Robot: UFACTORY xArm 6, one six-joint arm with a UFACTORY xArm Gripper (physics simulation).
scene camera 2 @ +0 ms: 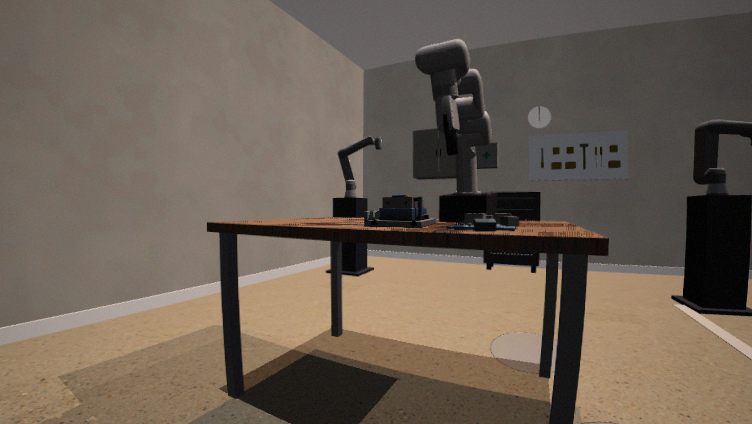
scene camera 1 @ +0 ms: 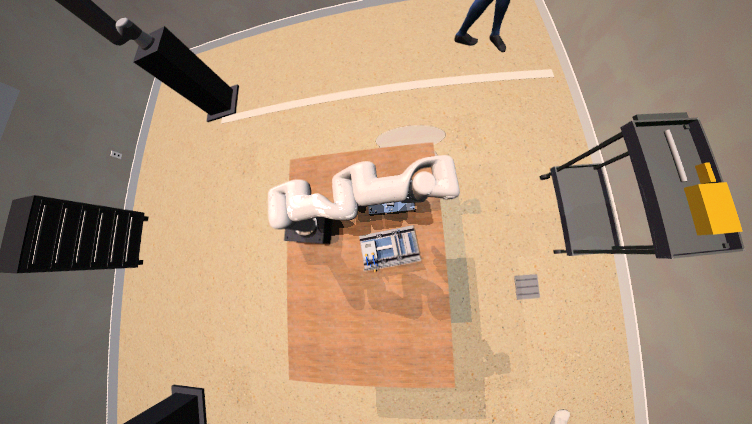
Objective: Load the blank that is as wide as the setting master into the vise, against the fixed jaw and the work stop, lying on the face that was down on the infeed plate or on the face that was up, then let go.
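Pixels of known places: gripper, fingertip midpoint: (scene camera 2: 453,154); arm's base, origin of the base link: (scene camera 2: 467,194) (scene camera 1: 305,223).
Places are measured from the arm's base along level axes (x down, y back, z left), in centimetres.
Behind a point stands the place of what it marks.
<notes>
The vise (scene camera 1: 389,247) @(x 4.1, y -42.3, z -17.2 cm) (scene camera 2: 402,210) @(x 7.3, y -54.2, z -13.5 cm) stands grey and blue near the middle of the wooden table (scene camera 1: 368,337) @(x 12.6, y -24.9, z -63.3 cm) (scene camera 2: 293,227) @(x 12.9, y -69.3, z -44.9 cm). The infeed plate (scene camera 1: 391,208) (scene camera 2: 486,222) with small grey blanks lies beside it, toward the arm's side, partly hidden under the arm in the overhead view. The blanks and the setting master are too small to tell apart. The white arm (scene camera 1: 368,189) @(x -41.6, y -41.8, z -0.1 cm) is folded up. My gripper (scene camera 2: 450,150) @(x -9.6, y -54.6, z 2.8 cm) is shut and empty, pointing down, high above the table. In the overhead view it is hidden under the wrist.
The arm's black base (scene camera 1: 304,233) @(x -1.0, y 0.4, z -5.4 cm) (scene camera 2: 465,205) @(x 5.4, y -10.4, z 0.6 cm) sits at the table's edge. Around the table stand other arms on black pedestals (scene camera 2: 349,208) (scene camera 2: 716,247), a drawer cabinet (scene camera 1: 67,234), a cart with a yellow box (scene camera 1: 712,206) and a person's legs (scene camera 1: 481,23).
</notes>
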